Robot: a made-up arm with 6 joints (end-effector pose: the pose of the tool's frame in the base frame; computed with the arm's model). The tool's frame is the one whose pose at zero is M.
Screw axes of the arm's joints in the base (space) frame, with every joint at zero. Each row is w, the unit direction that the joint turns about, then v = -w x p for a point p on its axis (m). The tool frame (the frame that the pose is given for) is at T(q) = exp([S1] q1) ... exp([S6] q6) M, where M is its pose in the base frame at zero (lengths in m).
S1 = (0, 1, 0, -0.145, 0, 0)
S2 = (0, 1, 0, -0.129, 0, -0.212)
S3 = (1, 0, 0, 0, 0.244, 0.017)
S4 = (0, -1, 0, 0.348, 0, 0.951)
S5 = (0, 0, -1, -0.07, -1.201, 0)
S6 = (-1, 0, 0, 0, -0.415, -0.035)
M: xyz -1.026 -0.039 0.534 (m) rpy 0 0 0 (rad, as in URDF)
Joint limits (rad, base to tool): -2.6..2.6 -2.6..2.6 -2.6..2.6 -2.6..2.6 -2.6..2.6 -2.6..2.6
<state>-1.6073 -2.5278 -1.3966 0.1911 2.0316 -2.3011</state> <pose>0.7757 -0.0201 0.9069 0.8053 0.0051 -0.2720</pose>
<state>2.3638 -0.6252 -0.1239 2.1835 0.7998 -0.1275</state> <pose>0.2204 -0.1632 1.0675 0.3418 -0.4414 -0.6460</pose>
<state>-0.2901 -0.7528 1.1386 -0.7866 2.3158 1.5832</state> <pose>-0.8799 -0.4078 -0.6251 -0.7984 1.3583 -0.5258</pose>
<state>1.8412 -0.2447 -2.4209 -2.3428 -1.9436 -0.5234</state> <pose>-0.1107 -0.1851 0.8665 -0.4411 2.1535 -1.4354</pose>
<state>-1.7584 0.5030 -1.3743 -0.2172 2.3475 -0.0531</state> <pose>-0.4397 0.3673 -1.1013 -0.4869 1.7424 2.2216</pose>
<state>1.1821 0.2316 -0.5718 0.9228 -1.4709 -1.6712</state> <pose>-0.1273 0.2523 1.1260 1.1538 2.0573 0.9724</pose>
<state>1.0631 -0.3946 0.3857 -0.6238 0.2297 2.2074</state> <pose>-0.5815 -0.0364 1.0335 -1.5740 0.8818 1.2344</pose>
